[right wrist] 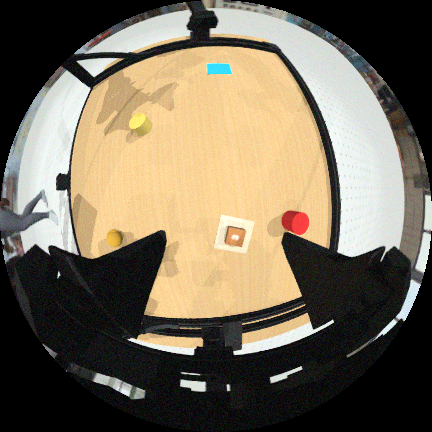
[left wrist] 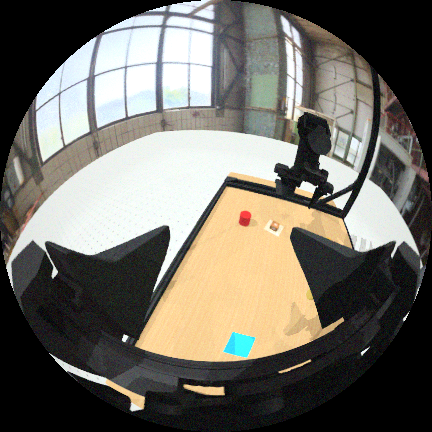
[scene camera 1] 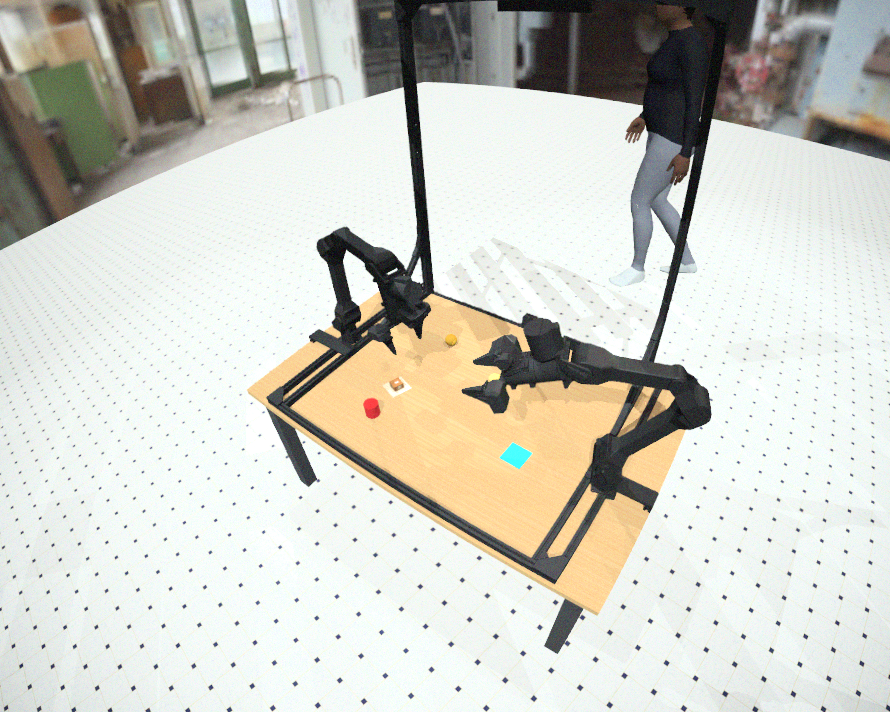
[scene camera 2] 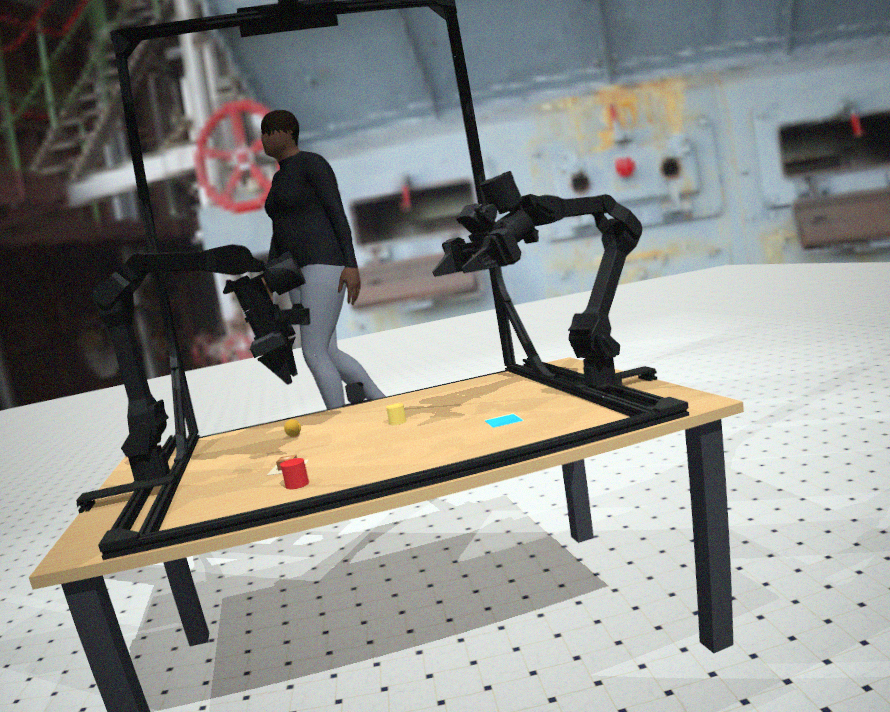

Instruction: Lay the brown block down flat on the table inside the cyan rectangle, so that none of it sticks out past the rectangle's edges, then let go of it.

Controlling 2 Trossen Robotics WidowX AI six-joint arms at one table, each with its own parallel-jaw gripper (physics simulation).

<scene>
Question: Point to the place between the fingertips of my left gripper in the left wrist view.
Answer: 233, 232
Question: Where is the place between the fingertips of my right gripper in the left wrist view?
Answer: At 295, 203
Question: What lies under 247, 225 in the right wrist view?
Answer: A pale square patch.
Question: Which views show my right gripper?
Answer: The right wrist view, the left wrist view, scene camera 1 and scene camera 2: all of them.
</scene>
